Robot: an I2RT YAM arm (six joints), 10 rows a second.
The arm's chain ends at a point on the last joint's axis. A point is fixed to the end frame.
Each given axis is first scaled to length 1.
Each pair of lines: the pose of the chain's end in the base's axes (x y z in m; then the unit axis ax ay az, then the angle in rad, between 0 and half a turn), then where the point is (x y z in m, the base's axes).
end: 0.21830 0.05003 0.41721 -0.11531 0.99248 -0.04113 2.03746
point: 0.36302 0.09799 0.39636
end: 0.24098 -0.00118 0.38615 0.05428 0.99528 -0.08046 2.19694
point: 0.38946 0.00479 0.34620
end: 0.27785 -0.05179 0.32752 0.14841 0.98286 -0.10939 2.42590
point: 0.41338 -0.07221 0.25757
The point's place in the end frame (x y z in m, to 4 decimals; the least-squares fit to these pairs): -0.0537 0.0316 0.1407
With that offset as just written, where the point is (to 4 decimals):
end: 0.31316 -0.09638 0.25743 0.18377 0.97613 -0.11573 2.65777
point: 0.4279 -0.1249 0.1589
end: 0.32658 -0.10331 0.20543 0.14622 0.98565 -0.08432 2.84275
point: 0.4228 -0.1162 0.0860
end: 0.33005 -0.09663 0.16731 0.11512 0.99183 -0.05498 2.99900
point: 0.4073 -0.0954 0.0342
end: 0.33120 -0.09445 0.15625 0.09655 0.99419 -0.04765 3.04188
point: 0.4025 -0.0883 0.0200
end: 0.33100 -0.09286 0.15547 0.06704 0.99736 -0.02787 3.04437
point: 0.4014 -0.0773 0.0195
